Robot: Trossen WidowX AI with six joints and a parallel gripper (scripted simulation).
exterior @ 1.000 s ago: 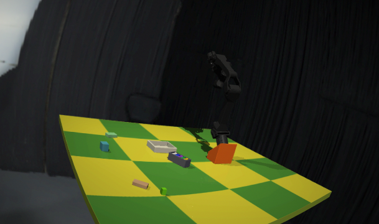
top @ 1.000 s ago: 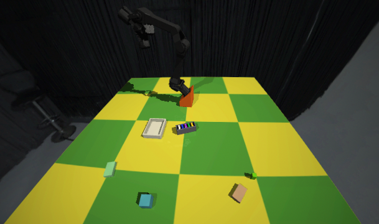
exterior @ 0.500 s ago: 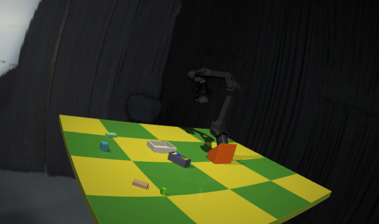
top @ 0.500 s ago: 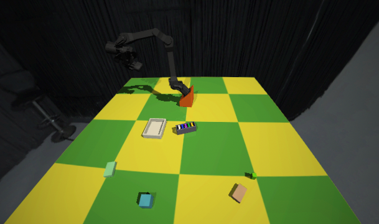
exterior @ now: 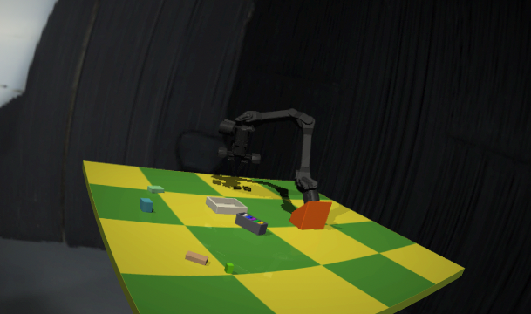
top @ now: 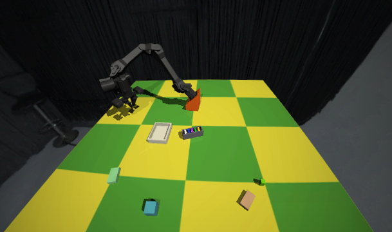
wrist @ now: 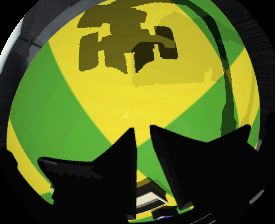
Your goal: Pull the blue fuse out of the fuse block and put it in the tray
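Now: gripper tip 170 mm short of the blue fuse, 360 mm to the right of it and 60 mm above it. Also, from my gripper tip: purple fuse (170 mm ahead, 380 mm to the left, 60 mm below); then light green block (400 mm ahead, 30 mm to the left, 80 mm below); then white tray (160 mm ahead, 200 mm to the left, 90 mm below).
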